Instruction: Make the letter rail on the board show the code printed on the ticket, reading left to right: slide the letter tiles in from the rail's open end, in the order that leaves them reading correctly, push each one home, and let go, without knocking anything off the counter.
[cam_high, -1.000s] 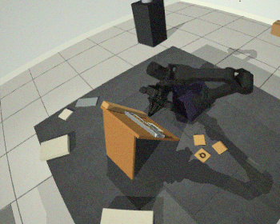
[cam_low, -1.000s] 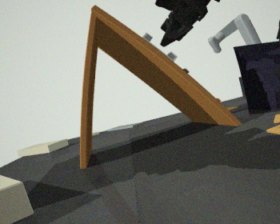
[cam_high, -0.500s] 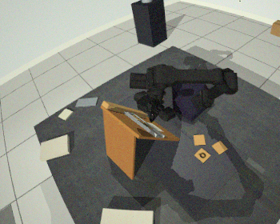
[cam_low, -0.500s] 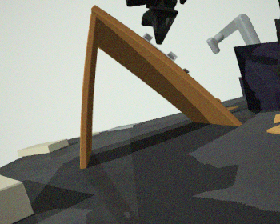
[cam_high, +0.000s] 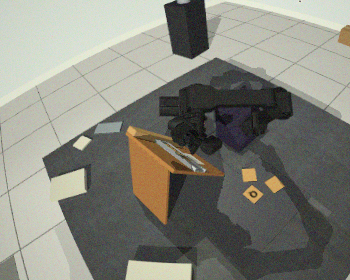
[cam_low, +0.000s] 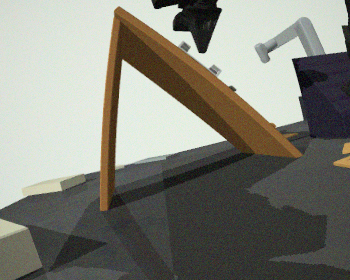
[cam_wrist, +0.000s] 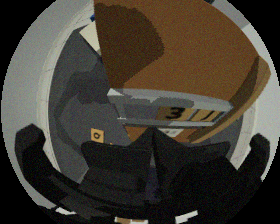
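The white ticket lies 4 cm behind my gripper tip, 5 cm to the right of it and 10 cm below it. Also, from my gripper tip: cream block: 39 cm ahead, 44 cm to the right, 18 cm below; small cream card: 21 cm ahead, 63 cm to the right, 19 cm below; grey card: 4 cm ahead, 60 cm to the right, 19 cm below.
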